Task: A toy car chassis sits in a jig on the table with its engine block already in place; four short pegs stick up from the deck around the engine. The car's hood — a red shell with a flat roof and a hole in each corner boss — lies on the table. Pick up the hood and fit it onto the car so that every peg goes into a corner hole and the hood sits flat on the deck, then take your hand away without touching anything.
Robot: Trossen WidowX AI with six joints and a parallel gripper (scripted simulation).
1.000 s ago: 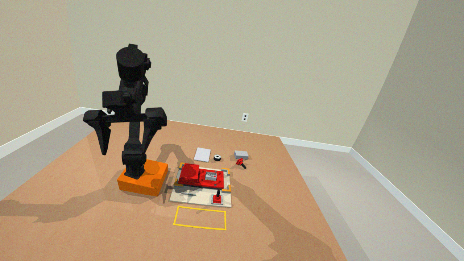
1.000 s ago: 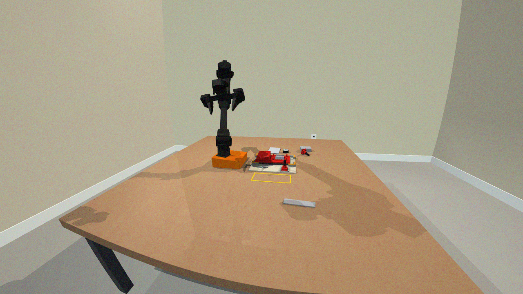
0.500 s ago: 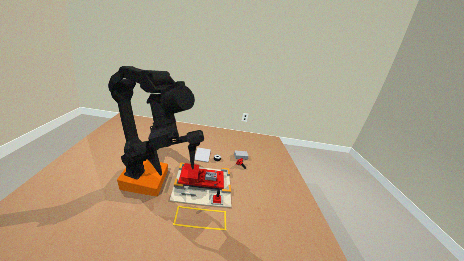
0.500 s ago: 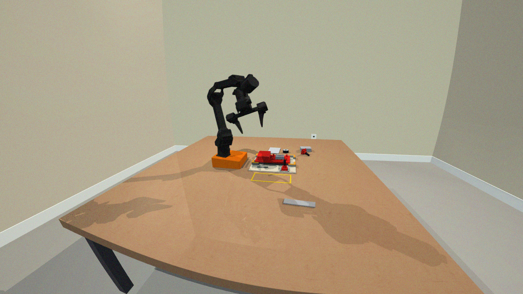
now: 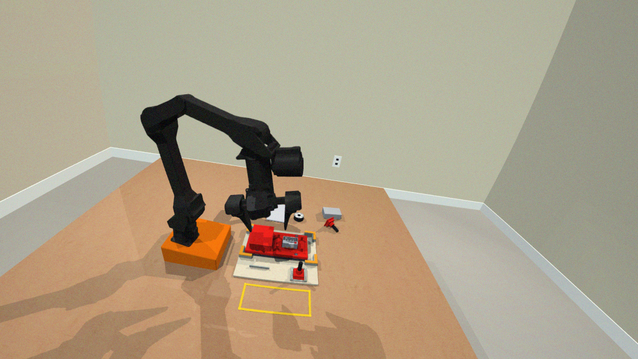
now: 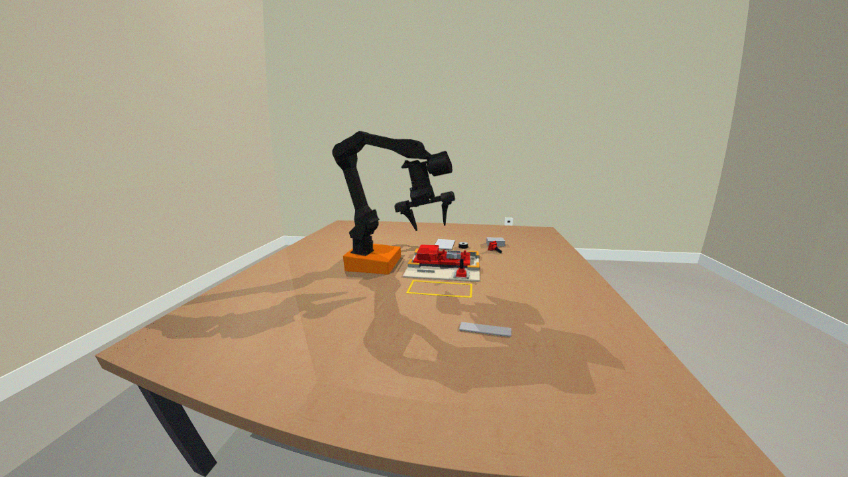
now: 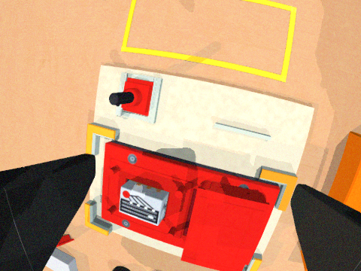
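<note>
Now: the red hood 120 mm below my gripper tip, 100 mm to the left of it and 40 mm behind it. Also, from my gripper tip: black wheel: 290 mm to the left, 150 mm below, 60 mm ahead; cream jig: 150 mm below, 90 mm to the left, 30 mm ahead; grey engine block: 130 mm below, 110 mm to the left, 50 mm ahead.
</note>
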